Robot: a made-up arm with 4 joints. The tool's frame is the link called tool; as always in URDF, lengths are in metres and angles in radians. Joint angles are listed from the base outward.
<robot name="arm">
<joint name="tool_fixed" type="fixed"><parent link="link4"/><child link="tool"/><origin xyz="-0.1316 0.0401 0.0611" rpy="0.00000 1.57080 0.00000"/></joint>
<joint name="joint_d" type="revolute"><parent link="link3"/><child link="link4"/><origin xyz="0.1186 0.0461 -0.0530"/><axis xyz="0 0 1"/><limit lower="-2.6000" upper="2.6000"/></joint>
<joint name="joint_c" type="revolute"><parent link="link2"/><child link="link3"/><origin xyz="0.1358 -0.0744 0.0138" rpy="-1.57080 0.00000 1.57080"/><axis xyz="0 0 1"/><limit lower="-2.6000" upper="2.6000"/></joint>
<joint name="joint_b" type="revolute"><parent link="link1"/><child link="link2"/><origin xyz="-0.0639 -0.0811 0.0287" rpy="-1.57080 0.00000 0.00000"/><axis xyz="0 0 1"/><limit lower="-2.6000" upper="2.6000"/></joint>
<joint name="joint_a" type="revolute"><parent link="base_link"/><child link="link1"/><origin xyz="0.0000 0.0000 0.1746" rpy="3.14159 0.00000 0.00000"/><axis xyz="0 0 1"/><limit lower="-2.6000" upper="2.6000"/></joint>
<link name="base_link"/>
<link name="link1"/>
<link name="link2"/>
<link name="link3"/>
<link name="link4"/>
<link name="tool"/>
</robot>
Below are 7 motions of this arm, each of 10 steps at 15 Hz.
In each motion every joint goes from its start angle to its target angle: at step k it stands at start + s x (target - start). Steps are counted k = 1, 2, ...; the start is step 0. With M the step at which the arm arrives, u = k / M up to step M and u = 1 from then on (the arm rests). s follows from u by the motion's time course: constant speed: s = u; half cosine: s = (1 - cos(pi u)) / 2; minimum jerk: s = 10 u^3 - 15 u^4 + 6 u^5.
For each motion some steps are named. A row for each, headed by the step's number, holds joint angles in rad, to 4 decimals.
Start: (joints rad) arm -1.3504 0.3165 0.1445 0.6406
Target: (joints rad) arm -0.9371 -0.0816 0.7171 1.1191
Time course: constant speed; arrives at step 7
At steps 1, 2, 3, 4, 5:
1: -1.2914 0.2596 0.2263 0.7090
2: -1.2323 0.2028 0.3081 0.7773
3: -1.1733 0.1459 0.3899 0.8457
4: -1.1142 0.0890 0.4717 0.9140
5: -1.0552 0.0321 0.5535 0.9824

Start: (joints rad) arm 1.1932 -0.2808 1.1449 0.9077
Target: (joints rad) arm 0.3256 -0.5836 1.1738 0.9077
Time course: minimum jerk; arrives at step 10
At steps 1, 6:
1: 1.1858 -0.2834 1.1451 0.9077
6: 0.6010 -0.4875 1.1646 0.9077

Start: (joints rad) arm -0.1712 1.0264 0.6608 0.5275
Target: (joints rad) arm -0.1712 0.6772 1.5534 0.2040
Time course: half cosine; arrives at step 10
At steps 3, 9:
3: -0.1712 0.9544 0.8448 0.4608
9: -0.1712 0.6857 1.5316 0.2119

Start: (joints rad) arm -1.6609 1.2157 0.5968 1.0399
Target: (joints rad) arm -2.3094 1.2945 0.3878 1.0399
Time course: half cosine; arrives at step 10
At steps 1, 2, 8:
1: -1.6768 1.2176 0.5917 1.0399
2: -1.7228 1.2232 0.5768 1.0399
8: -2.2475 1.2870 0.4078 1.0399

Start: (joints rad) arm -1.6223 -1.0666 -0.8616 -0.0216
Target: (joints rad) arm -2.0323 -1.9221 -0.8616 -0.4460
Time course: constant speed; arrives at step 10
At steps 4, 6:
4: -1.7863 -1.4088 -0.8616 -0.1914
6: -1.8683 -1.5799 -0.8616 -0.2762

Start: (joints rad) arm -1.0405 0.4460 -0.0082 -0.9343
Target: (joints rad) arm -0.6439 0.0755 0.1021 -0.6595
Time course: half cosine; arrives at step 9
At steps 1, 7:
1: -1.0285 0.4348 -0.0049 -0.9260
7: -0.6903 0.1188 0.0892 -0.6916

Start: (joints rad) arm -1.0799 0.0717 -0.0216 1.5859
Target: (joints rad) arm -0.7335 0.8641 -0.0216 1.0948
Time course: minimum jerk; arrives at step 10
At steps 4, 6, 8, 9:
4: -0.9699 0.3232 -0.0216 1.4300
6: -0.8435 0.6126 -0.0216 1.2507
8: -0.7536 0.8182 -0.0216 1.1232
9: -0.7365 0.8573 -0.0216 1.0990

